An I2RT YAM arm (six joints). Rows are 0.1 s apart.
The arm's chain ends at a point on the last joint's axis. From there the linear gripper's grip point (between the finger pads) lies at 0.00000 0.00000 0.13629 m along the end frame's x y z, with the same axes.
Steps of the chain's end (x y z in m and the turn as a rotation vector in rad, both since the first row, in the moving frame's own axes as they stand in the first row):
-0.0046, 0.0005, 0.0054, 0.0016, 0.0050, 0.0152
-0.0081, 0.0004, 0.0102, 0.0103, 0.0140, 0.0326
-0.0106, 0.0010, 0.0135, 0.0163, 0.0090, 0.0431
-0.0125, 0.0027, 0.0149, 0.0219, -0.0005, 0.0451
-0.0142, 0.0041, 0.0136, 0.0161, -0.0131, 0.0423
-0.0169, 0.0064, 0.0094, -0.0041, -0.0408, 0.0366
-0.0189, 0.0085, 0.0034, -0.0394, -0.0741, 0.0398
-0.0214, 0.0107, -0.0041, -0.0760, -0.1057, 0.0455
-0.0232, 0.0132, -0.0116, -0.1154, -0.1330, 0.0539
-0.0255, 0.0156, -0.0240, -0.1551, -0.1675, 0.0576
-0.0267, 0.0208, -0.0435, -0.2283, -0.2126, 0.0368
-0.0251, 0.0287, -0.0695, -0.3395, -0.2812, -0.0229
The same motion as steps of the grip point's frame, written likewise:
-0.0039, 0.0003, 0.0054, 0.0016, 0.0050, 0.0152
-0.0062, -0.0010, 0.0102, 0.0103, 0.0140, 0.0326
-0.0093, -0.0012, 0.0135, 0.0163, 0.0090, 0.0431
-0.0125, -0.0003, 0.0149, 0.0219, -0.0005, 0.0451
-0.0159, 0.0019, 0.0136, 0.0161, -0.0131, 0.0423
-0.0225, 0.0069, 0.0093, -0.0041, -0.0408, 0.0366
-0.0291, 0.0137, 0.0029, -0.0394, -0.0741, 0.0398
-0.0360, 0.0207, -0.0053, -0.0760, -0.1057, 0.0455
-0.0416, 0.0284, -0.0137, -0.1154, -0.1330, 0.0539
-0.0487, 0.0359, -0.0275, -0.1551, -0.1675, 0.0576
-0.0558, 0.0509, -0.0501, -0.2283, -0.2126, 0.0368
-0.0617, 0.0739, -0.0825, -0.3395, -0.2812, -0.0229

